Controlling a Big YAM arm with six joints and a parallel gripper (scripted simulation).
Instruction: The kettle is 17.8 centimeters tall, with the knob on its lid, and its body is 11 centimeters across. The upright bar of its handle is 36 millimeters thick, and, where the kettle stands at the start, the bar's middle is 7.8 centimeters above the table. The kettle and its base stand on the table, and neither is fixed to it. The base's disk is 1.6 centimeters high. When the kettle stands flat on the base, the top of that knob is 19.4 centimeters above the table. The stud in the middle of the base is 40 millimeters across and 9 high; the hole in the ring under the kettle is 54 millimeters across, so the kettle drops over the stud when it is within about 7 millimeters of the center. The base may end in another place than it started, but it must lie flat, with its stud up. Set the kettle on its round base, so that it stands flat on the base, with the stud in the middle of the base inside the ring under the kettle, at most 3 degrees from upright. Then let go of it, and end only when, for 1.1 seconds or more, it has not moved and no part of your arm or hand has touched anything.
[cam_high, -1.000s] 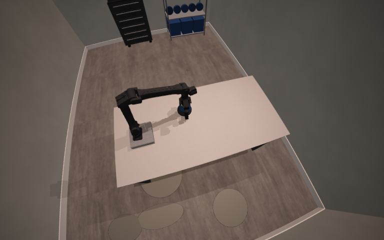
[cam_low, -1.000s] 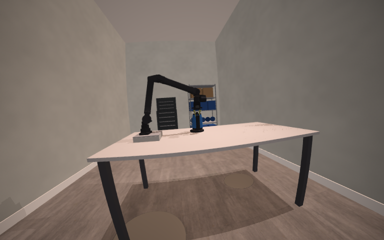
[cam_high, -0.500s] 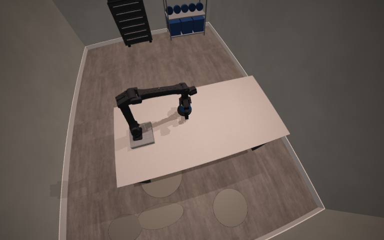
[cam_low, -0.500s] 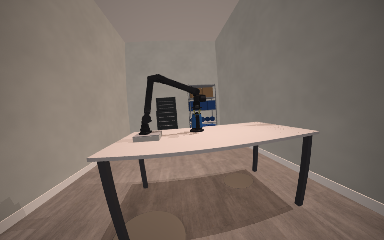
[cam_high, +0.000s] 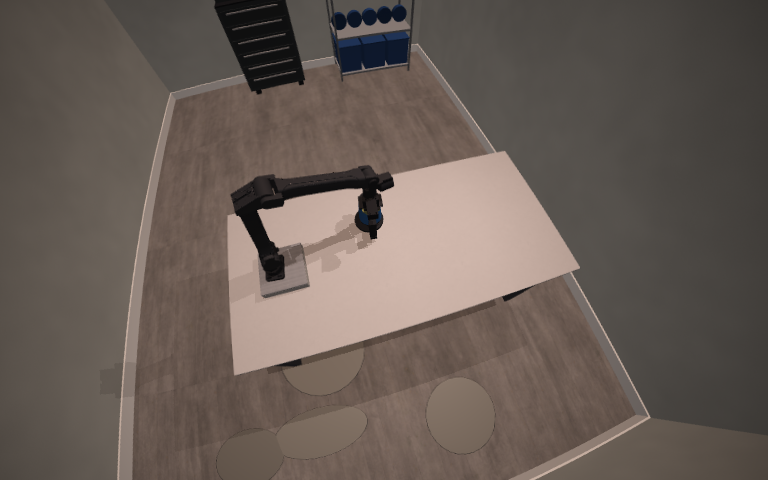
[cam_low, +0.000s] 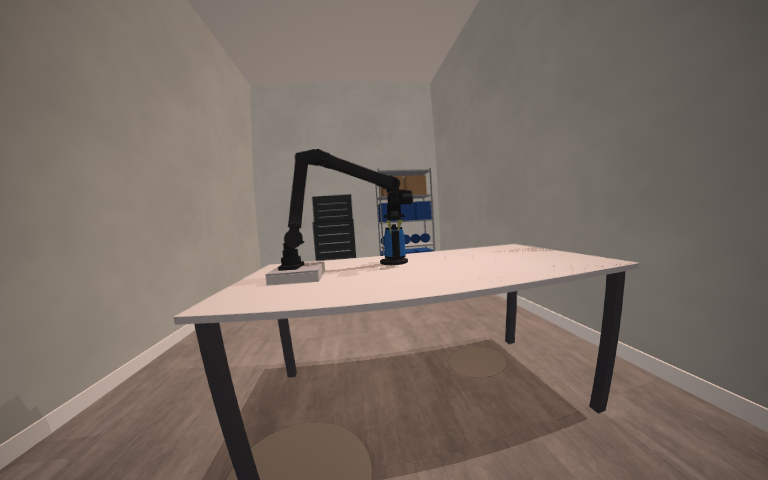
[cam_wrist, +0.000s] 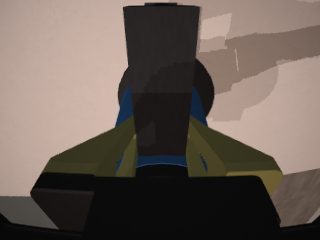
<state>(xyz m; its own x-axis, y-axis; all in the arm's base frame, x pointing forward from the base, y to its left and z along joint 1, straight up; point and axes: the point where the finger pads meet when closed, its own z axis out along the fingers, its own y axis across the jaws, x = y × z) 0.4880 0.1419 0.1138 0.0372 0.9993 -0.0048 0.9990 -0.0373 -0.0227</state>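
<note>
Now: hand 3 cm to the right of the blue kettle and 5 cm above it. From my hand the other things lie so: round black base 1 cm behind, 6 cm to the left, 15 cm below.
</note>
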